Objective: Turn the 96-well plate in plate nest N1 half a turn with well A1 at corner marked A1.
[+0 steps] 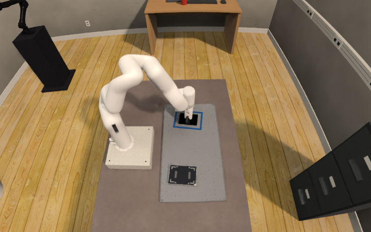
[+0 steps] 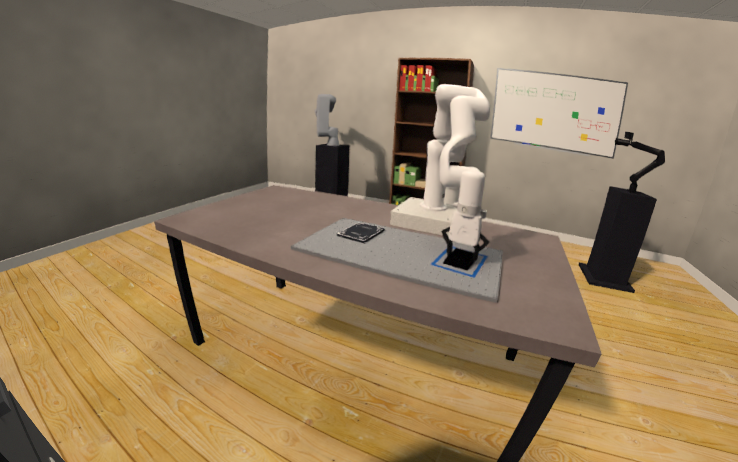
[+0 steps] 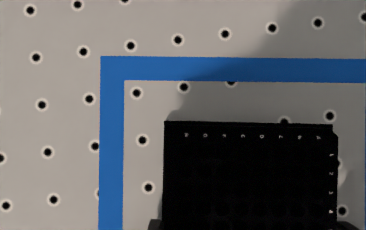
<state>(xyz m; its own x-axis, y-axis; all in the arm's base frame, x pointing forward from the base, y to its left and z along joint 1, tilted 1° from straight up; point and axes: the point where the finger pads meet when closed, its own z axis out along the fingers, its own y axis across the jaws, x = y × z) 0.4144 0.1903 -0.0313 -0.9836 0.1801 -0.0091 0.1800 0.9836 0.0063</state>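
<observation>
Now: the black 96-well plate 10 mm below my hand. From my hand the other things lie so: plate nest N1 (400 mm to the right, 60 mm behind, 10 mm below).
</observation>
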